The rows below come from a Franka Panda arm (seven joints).
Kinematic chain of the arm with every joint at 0, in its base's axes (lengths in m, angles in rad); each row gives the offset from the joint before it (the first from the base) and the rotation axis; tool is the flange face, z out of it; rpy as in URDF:
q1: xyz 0 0 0.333 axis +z
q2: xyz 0 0 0 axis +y
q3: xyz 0 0 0.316 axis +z
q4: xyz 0.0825 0 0 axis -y
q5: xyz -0.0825 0 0.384 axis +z
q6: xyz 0 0 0 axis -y
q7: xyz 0.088 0 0 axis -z
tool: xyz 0 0 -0.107 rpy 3.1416 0 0
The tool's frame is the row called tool.
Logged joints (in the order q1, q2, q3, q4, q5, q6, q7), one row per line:
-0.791 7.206 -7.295 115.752 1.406 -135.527 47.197
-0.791 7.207 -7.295 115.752 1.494 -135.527 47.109
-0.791 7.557 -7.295 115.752 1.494 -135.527 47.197
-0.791 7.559 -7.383 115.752 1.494 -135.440 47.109
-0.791 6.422 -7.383 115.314 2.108 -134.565 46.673
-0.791 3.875 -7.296 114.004 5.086 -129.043 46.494
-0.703 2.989 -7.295 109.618 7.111 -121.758 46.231
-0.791 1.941 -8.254 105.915 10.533 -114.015 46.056
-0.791 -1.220 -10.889 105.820 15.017 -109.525 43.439
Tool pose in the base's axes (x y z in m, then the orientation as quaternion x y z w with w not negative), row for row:
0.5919 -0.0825 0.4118 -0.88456 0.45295 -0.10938 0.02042
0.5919 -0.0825 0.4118 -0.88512 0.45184 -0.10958 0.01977
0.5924 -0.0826 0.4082 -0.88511 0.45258 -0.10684 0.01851
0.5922 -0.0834 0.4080 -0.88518 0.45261 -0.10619 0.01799
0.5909 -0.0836 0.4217 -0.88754 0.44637 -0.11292 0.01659
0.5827 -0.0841 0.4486 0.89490 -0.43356 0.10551 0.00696
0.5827 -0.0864 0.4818 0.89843 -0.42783 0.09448 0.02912
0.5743 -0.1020 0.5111 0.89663 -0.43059 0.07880 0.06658
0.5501 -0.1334 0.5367 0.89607 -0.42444 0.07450 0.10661
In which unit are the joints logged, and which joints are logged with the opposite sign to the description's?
The joints are logged in degrees. Opposite sign: q4, q5, q6.
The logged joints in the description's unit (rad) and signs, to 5 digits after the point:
-0.01381 0.12577 -0.12732 -2.02025 -0.02454 2.36539 0.82374
-0.01381 0.12579 -0.12732 -2.02025 -0.02608 2.36539 0.82221
-0.01381 0.13189 -0.12732 -2.02025 -0.02608 2.36539 0.82374
-0.01381 0.13193 -0.12886 -2.02025 -0.02608 2.36387 0.82221
-0.01381 0.11209 -0.12886 -2.01261 -0.03679 2.34860 0.81460
-0.01381 0.06763 -0.12734 -1.98975 -0.08877 2.25223 0.81147
-0.01227 0.05217 -0.12732 -1.91320 -0.12411 2.12508 0.80688
-0.01381 0.03388 -0.14406 -1.84857 -0.18384 1.98994 0.80383
-0.01381 -0.02129 -0.19005 -1.84691 -0.26210 1.91157 0.75815

